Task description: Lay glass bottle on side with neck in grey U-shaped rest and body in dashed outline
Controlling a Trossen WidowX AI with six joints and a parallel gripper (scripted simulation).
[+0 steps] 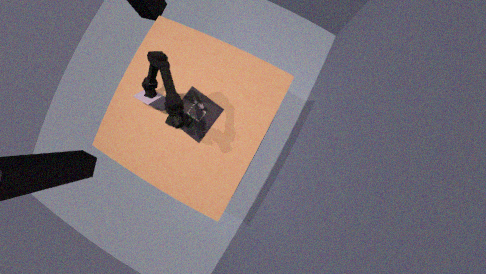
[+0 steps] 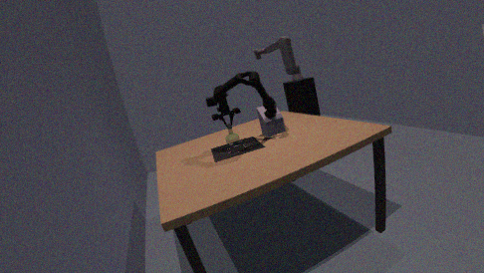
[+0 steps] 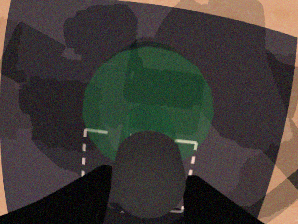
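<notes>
My gripper tip is 50 mm above the green glass bottle and 10 mm to the left of it. Round my gripper tip: dark mat: 150 mm below, 50 mm to the left, 10 mm ahead.
</notes>
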